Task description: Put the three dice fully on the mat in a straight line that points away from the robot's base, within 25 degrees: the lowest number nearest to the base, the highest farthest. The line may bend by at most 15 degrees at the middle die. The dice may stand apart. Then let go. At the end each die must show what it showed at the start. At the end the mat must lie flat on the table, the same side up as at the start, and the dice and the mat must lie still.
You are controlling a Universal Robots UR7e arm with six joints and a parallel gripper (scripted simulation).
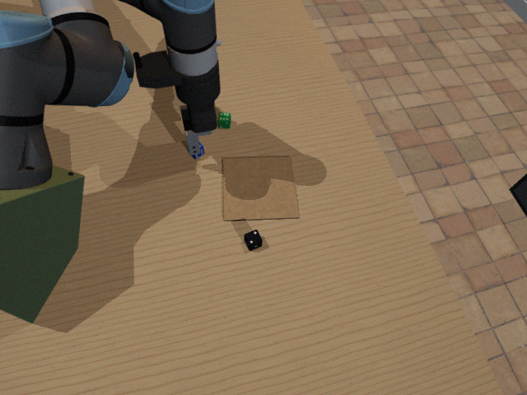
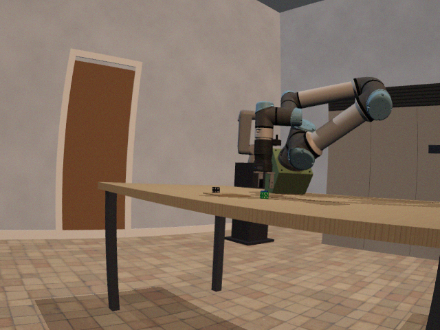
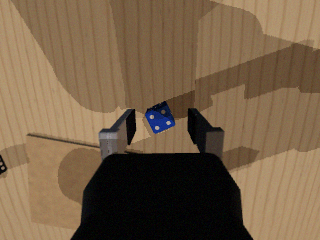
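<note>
My gripper is now 40 mm above the blue die. Round my hand: green die: 70 mm ahead, 70 mm to the left, 40 mm below; black die: 80 mm ahead, 220 mm to the right, 40 mm below; mat: 120 mm ahead, 110 mm to the right, 50 mm below.
</note>
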